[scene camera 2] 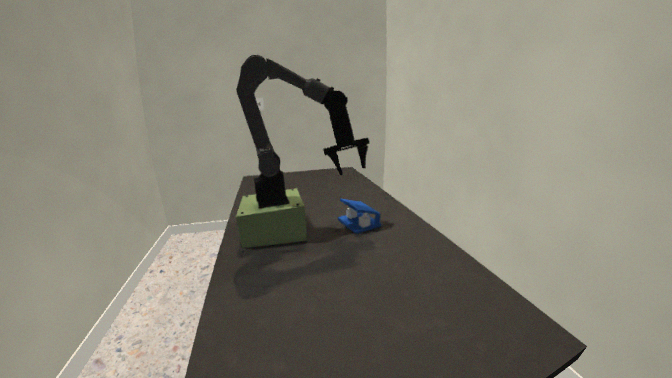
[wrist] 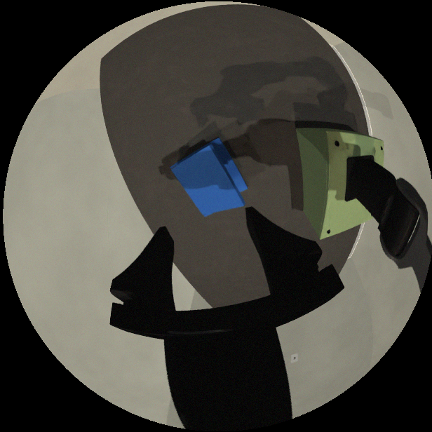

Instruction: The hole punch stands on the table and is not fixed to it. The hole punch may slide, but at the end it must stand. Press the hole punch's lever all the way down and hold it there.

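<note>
The blue hole punch (scene camera 2: 361,222) (wrist: 227,162) stands upright on the table (scene camera 2: 390,290) (wrist: 165,100), with light grey parts between its base and lever. Its lever (scene camera 2: 359,205) (wrist: 207,182) is raised at a slant, its free end pointing toward the green block's side. My gripper (scene camera 2: 352,171) (wrist: 206,225) is open, with no object between its fingers. It hangs in the air above the hole punch and does not touch it. In the wrist view the punch lies beyond the fingertips, and the lever's top hides most of the base.
A green block (scene camera 2: 272,227) (wrist: 315,185) carries the arm's base and stands beside the hole punch, with a gap between them. The table's long edge (scene camera 2: 452,243) runs on the punch's other side. Shadows of the arm fall on the table.
</note>
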